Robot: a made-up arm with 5 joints.
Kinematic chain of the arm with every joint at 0, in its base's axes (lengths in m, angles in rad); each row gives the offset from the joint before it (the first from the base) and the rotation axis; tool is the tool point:
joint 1: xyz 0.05 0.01 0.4 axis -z
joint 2: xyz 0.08 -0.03 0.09 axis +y
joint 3: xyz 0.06 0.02 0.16 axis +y
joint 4: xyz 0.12 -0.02 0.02 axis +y
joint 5: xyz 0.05 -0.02 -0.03 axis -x
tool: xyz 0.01 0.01 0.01
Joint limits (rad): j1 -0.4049..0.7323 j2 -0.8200..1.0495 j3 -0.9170..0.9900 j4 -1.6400..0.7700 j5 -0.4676..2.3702
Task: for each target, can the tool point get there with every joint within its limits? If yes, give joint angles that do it. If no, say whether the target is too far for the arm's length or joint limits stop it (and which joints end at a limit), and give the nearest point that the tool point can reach.
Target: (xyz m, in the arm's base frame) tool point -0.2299 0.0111 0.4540
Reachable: no: joint limits stop it (at a limit: joint 2, joint 3, joint 4, joint 5) | nearest point -0.0579 0.0104 0.7602 | short by 0.351 m
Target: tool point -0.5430 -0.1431 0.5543
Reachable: no: too far | nearest point -0.0545 -0.0170 0.7602 | short by 0.545 m
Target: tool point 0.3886 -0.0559 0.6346
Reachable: yes | joints 0.0822 0.1392 -0.1013 -0.0666 0.2403
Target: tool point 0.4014 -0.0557 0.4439
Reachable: yes | joints 0.0841 0.6528 0.3484 -0.7262 0.8837
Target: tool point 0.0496 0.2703 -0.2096
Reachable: no: too far | nearest point 0.2593 0.0557 0.3275 | short by 0.615 m
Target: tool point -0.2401 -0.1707 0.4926
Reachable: no: joint limits stop it (at a limit: joint 2, joint 3, joint 4, joint 5) | nearest point -0.0416 -0.0471 0.7602 | short by 0.355 m
